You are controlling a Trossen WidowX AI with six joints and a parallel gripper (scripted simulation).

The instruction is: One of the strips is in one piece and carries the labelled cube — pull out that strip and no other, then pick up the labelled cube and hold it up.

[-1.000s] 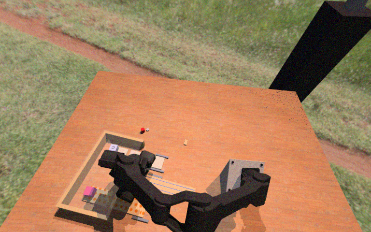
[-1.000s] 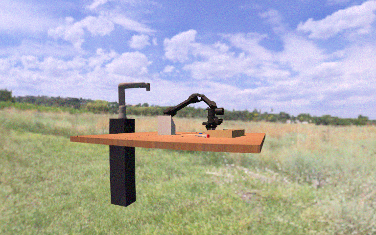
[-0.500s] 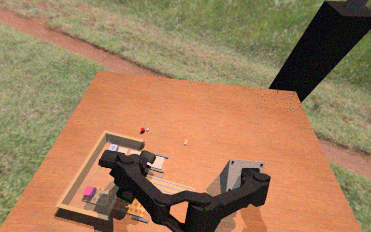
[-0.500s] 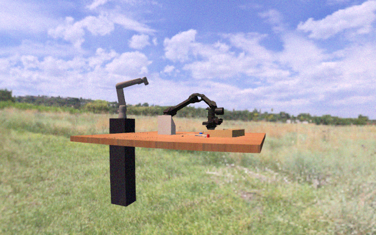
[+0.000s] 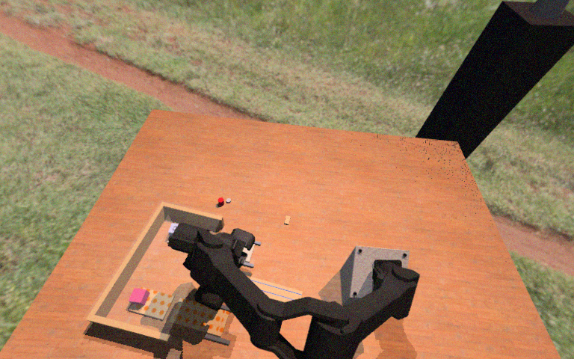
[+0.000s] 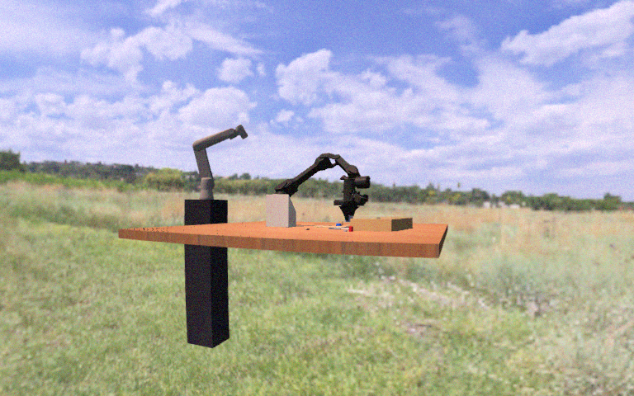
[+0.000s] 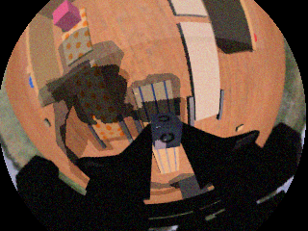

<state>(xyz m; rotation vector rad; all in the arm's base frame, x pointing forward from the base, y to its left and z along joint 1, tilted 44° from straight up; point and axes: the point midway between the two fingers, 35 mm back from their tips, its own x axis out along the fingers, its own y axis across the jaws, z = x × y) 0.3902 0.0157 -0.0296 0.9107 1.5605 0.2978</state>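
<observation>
My gripper tip is now 7 cm past the blue-striped strip, 3 cm above it and 2 cm to the right of it. From my gripper tip the other things lie so: orange-dotted strip: 9 cm to the left, 7 cm ahead, 3 cm below; then red piece: 25 cm to the right, 6 cm ahead, 3 cm below; then plain beige strip: 10 cm to the right, 3 cm below, 3 cm ahead.
</observation>
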